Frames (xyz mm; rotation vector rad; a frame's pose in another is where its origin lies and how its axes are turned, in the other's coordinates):
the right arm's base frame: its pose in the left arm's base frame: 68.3 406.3 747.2 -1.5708 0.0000 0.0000
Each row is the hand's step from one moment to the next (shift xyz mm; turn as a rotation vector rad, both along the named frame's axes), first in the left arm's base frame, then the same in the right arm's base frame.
Working: the left arm's base frame: its pose in the right arm's base frame: -68.3 747.2 -406.3 1.5708 0.0000 0.0000

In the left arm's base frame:
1: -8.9 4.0 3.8 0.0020 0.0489 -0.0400
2: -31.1 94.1 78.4 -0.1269 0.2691 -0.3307
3: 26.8 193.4 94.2 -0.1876 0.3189 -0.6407
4: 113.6 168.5 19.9 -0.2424 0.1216 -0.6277
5: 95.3 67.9 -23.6 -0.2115 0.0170 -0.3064
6: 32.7 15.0 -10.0 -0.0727 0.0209 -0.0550
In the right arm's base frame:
1: -8.9 -3.8 4.0 0.0020 0.0400 0.0489
2: -31.1 -78.4 94.1 -0.1269 0.3307 0.2691
3: 26.8 -94.2 193.4 -0.1876 0.6407 0.3189
4: 113.6 -19.9 168.5 -0.2424 0.6277 0.1216
5: 95.3 23.6 67.9 -0.2115 0.3064 0.0170
6: 32.7 10.0 15.0 -0.0727 0.0550 0.0209

